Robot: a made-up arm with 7 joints. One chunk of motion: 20 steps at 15 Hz.
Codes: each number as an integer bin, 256 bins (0 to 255) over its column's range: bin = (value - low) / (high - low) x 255, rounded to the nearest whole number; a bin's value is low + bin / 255 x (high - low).
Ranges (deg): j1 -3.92..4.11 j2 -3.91..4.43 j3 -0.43..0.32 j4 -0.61..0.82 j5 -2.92..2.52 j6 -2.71..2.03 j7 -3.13..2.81
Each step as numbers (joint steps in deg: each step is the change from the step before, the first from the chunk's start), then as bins.
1 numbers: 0.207 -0.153 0.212 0.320 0.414 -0.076 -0.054
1 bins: 131 115 218 166 156 142 132
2 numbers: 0.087 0.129 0.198 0.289 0.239 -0.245 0.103
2 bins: 127 123 214 160 148 133 139
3 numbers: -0.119 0.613 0.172 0.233 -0.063 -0.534 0.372
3 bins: 121 138 205 150 134 117 150
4 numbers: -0.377 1.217 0.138 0.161 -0.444 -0.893 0.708
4 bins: 113 157 193 137 116 98 165
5 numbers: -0.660 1.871 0.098 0.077 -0.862 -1.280 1.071
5 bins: 104 177 180 123 96 77 180
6 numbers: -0.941 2.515 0.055 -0.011 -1.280 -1.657 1.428
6 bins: 95 196 165 107 77 57 196
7 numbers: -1.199 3.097 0.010 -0.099 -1.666 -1.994 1.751
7 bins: 86 214 150 91 59 39 210
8 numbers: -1.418 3.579 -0.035 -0.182 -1.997 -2.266 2.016
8 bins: 79 229 134 76 43 24 221
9 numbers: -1.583 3.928 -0.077 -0.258 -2.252 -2.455 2.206
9 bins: 74 240 120 63 31 14 229
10 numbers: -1.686 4.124 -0.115 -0.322 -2.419 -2.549 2.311
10 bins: 71 246 107 51 23 9 234
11 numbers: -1.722 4.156 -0.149 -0.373 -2.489 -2.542 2.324
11 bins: 70 247 96 42 20 9 234
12 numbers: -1.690 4.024 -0.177 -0.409 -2.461 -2.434 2.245
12 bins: 71 243 86 36 22 15 231
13 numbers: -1.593 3.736 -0.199 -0.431 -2.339 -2.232 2.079
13 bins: 74 234 79 32 27 26 224
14 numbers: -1.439 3.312 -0.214 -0.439 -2.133 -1.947 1.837
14 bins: 79 221 73 30 37 41 213
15 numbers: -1.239 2.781 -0.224 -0.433 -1.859 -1.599 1.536
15 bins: 85 205 70 32 50 60 200
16 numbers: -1.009 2.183 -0.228 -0.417 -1.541 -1.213 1.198
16 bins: 92 186 69 34 65 81 186
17 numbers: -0.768 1.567 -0.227 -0.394 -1.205 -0.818 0.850
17 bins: 100 167 69 39 80 102 171
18 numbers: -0.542 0.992 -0.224 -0.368 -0.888 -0.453 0.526
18 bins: 107 150 70 43 95 121 157
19 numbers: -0.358 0.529 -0.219 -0.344 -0.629 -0.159 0.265
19 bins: 113 136 72 47 107 137 146
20 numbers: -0.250 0.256 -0.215 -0.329 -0.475 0.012 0.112
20 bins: 117 127 73 50 115 146 139
